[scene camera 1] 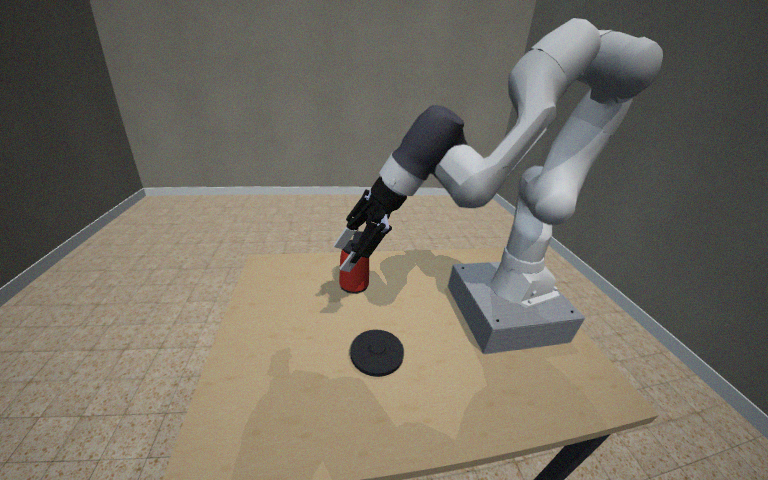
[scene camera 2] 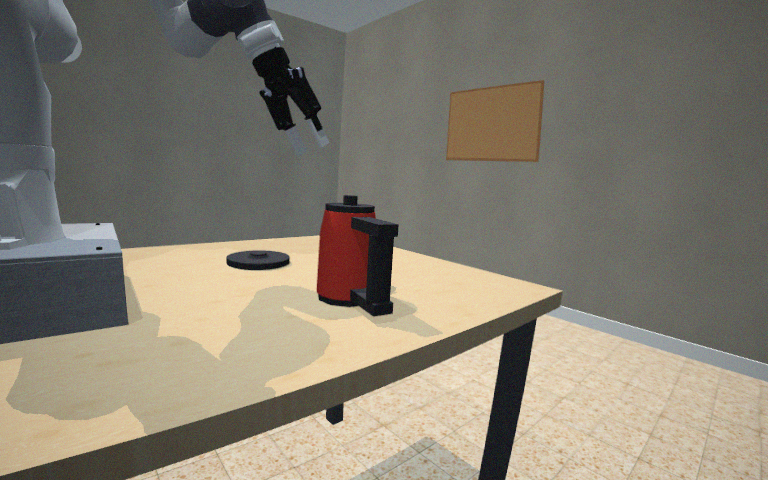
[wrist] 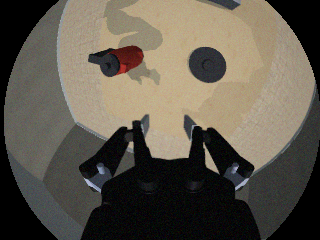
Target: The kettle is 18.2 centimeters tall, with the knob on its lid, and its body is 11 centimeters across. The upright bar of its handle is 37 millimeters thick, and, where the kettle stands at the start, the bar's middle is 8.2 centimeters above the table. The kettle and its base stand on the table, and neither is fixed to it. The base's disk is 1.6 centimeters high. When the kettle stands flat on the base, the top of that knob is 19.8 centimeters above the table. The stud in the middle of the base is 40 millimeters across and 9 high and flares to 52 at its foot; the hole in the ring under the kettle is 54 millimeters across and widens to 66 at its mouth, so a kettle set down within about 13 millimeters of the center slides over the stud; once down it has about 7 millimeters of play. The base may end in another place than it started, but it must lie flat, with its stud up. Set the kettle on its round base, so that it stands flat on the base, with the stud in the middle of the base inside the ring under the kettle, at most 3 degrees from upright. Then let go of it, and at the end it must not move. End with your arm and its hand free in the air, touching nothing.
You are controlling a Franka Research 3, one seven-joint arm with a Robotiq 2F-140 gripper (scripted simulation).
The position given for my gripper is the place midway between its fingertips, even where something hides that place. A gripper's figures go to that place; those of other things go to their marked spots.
My gripper (scene camera 1: 341, 258) is 0.73 m from the lens. A red kettle (scene camera 1: 357, 280) is 1.00 m from the lens. A black round base (scene camera 1: 377, 353) is 0.84 m from the lens. The marked spots on the red kettle and the black round base are 0.28 m apart.
